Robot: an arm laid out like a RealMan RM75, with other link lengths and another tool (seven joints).
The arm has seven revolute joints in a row. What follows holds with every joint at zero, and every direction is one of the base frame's. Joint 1 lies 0.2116 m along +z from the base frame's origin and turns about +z. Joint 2 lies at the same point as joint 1 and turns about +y. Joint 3 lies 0.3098 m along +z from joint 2 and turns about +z. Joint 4 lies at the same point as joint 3 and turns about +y. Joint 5 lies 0.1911 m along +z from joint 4 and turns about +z. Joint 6 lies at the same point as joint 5 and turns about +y. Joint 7 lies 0.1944 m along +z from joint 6 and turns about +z. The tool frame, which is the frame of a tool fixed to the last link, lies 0.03 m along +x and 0.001 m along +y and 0.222 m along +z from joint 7; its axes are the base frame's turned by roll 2.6, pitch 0 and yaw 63.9 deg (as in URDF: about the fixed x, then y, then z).
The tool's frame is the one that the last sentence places.
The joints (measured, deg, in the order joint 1, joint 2, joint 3, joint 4, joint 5, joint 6, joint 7), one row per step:
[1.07, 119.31, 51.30, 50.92, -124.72, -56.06, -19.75]
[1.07, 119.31, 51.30, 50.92, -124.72, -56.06, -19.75]
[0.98, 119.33, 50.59, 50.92, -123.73, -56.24, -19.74]
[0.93, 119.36, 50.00, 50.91, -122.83, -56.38, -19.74]
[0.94, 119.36, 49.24, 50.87, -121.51, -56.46, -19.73]
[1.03, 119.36, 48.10, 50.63, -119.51, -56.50, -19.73]
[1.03, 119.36, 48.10, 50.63, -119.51, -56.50, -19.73]
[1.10, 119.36, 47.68, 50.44, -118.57, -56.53, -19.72]
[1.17, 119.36, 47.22, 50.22, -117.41, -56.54, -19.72]
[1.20, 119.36, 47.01, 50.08, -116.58, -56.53, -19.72]
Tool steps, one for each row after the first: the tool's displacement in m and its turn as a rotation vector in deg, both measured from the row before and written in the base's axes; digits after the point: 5 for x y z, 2 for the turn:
[0.00000, 0.00000, 0.00000, 0.00, 0.00, 0.00]
[0.00243, -0.00183, -0.00273, -0.15, 0.62, -0.41]
[0.00228, -0.00145, -0.00232, -0.12, 0.55, -0.39]
[0.00381, -0.00158, -0.00325, -0.21, 0.76, -0.60]
[0.00680, -0.00243, -0.00588, -0.46, 0.99, -1.01]
[0.00000, 0.00000, 0.00000, 0.00, 0.00, 0.00]
[0.00405, -0.00102, -0.00195, -0.13, 0.42, -0.55]
[0.00538, -0.00133, -0.00211, -0.13, 0.51, -0.73]
[0.00447, -0.00093, -0.00066, 0.00, 0.37, -0.60]

